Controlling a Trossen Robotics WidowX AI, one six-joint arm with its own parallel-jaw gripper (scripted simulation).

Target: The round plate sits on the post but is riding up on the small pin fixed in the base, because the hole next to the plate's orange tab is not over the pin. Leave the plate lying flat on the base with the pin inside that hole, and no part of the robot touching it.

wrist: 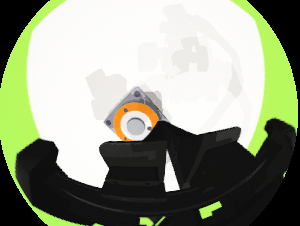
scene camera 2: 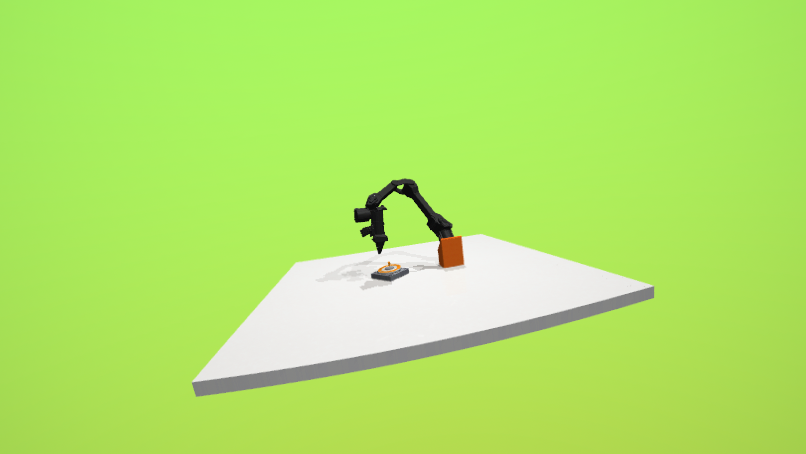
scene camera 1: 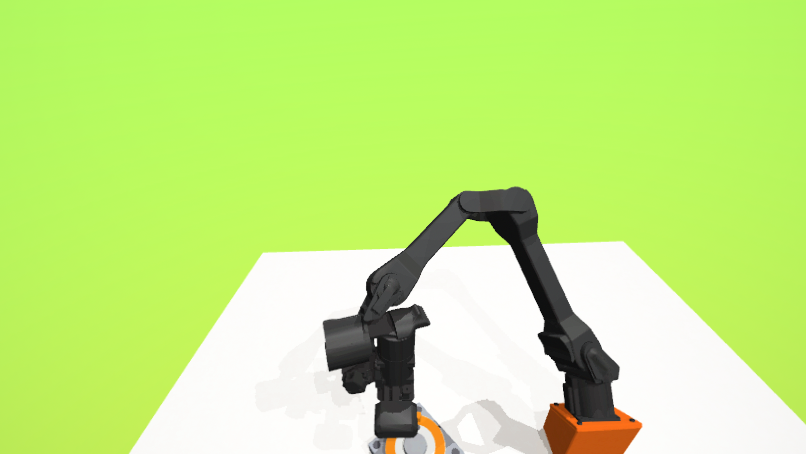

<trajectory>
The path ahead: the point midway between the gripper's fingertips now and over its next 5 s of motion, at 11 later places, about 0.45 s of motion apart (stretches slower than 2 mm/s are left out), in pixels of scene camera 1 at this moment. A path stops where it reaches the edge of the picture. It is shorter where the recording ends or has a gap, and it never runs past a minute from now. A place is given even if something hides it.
My gripper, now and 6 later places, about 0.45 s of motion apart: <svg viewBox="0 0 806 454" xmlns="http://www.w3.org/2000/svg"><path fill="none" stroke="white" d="M395 401L405 405L409 413L417 413L425 415L431 416L431 407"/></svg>
</trajectory>
